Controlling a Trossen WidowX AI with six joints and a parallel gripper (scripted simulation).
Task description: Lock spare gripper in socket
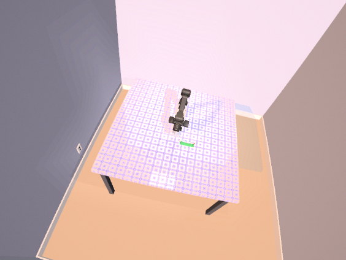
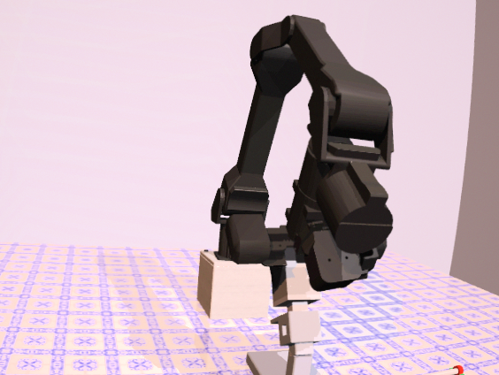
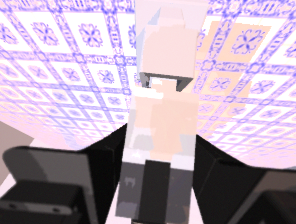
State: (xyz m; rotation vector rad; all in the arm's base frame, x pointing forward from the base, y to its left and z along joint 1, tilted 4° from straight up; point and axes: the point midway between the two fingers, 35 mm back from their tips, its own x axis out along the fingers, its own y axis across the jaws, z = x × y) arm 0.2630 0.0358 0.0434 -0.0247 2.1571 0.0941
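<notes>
The green pin holder is 140 mm to the left of my gripper tip, 120 mm ahead of it and 100 mm below it. Also, from my gripper tip: spare gripper (10 mm ahead, 10 mm above); then grey-blue mount (80 mm below, 30 mm ahead).
</notes>
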